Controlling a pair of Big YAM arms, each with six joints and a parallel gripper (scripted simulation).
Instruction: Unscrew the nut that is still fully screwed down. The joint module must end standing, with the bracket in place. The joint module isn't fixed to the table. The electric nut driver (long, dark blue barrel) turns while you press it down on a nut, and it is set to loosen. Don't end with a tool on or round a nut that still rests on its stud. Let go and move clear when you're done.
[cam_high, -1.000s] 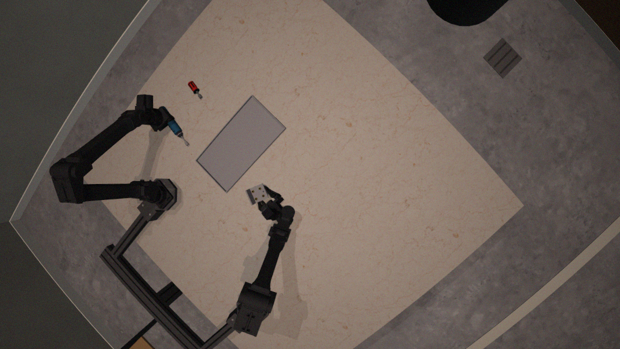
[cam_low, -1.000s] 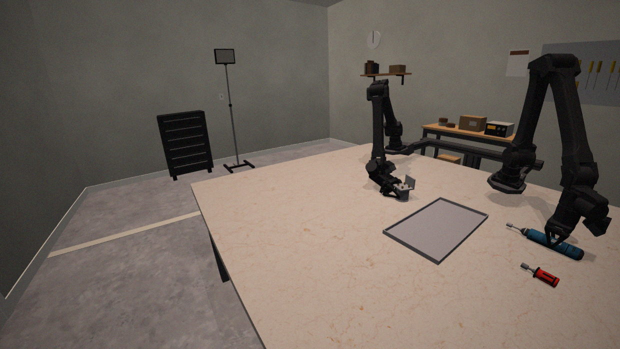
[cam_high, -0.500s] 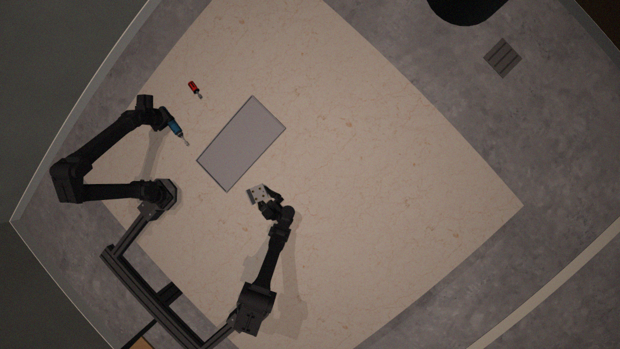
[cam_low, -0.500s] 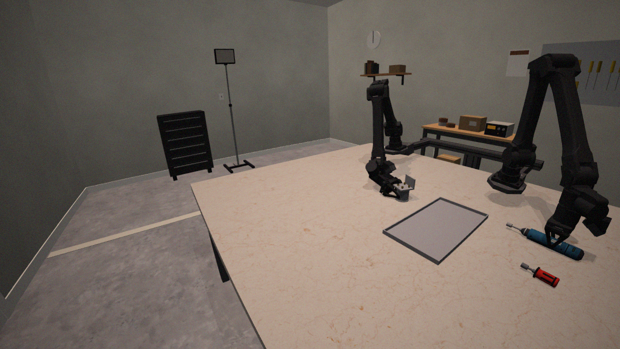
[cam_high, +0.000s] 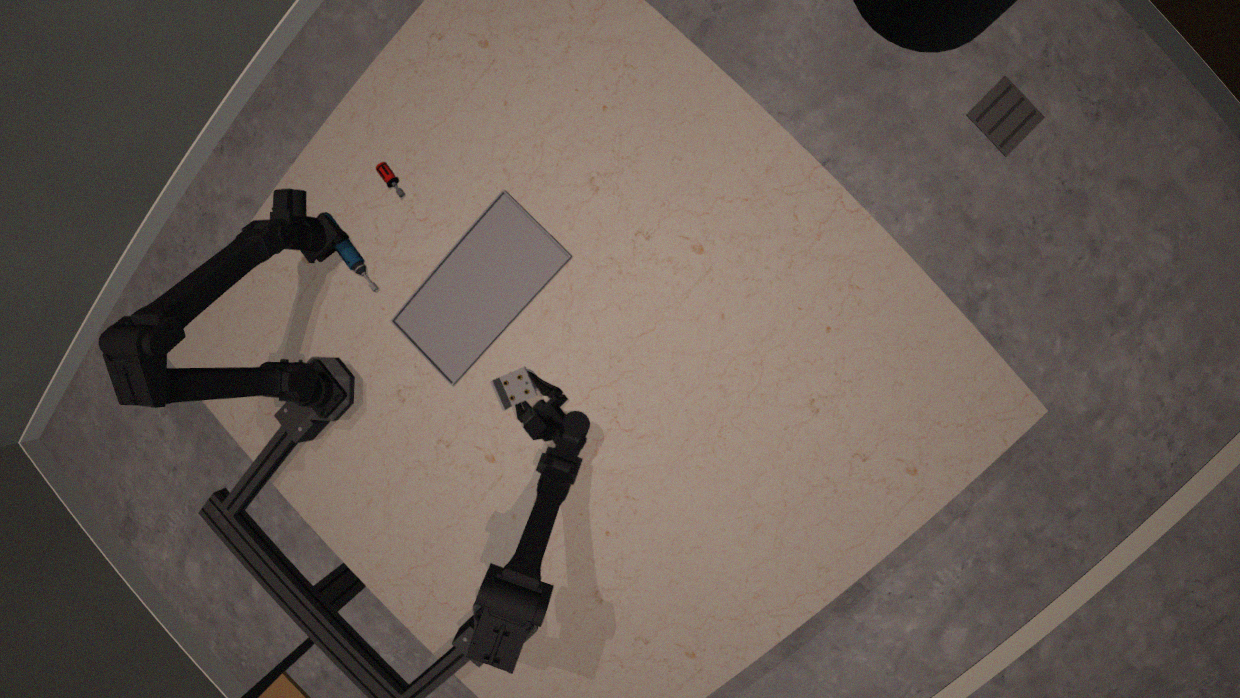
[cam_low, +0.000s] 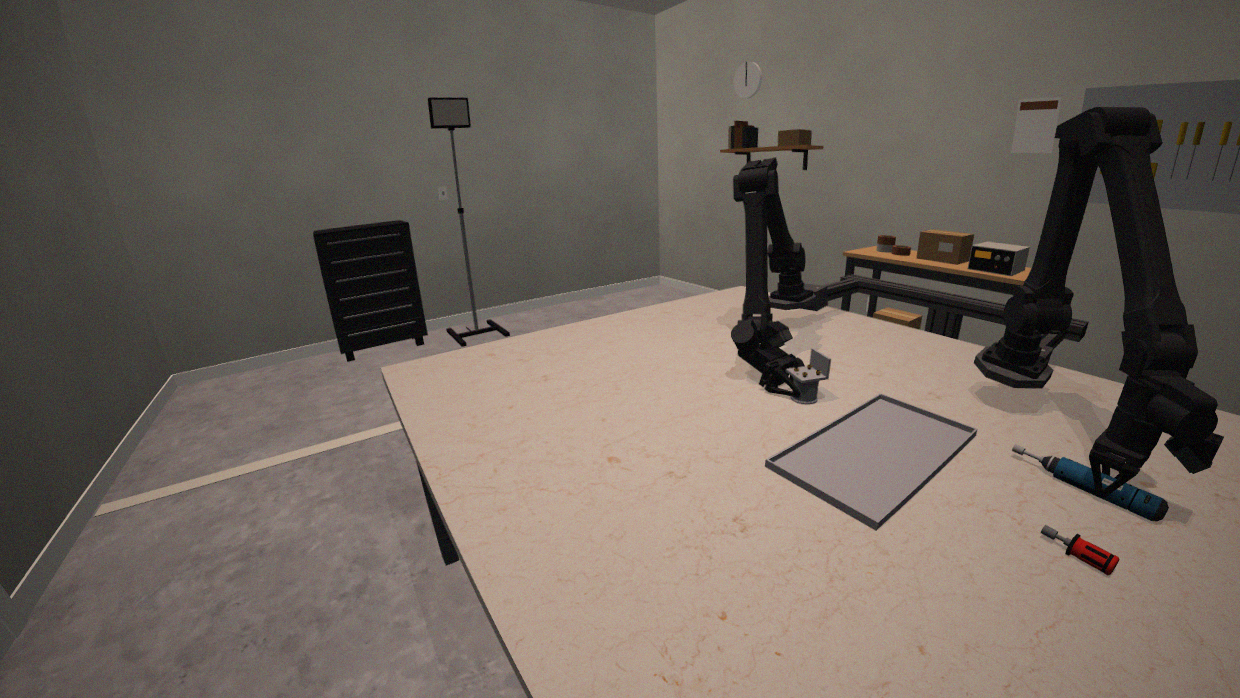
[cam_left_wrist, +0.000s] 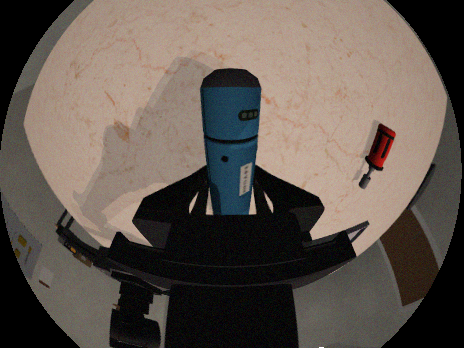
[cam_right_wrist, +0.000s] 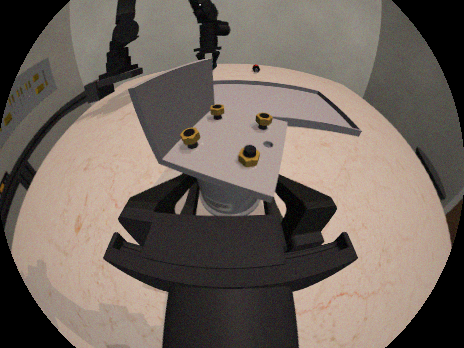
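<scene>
My right gripper is now 1 cm below the joint module. Round my right hand: flat grey tray 5 cm ahead, 24 cm to the left, 2 cm below; red-handled screwdriver 5 cm ahead, 58 cm to the left, 1 cm below; grey bracket 5 cm above.
</scene>
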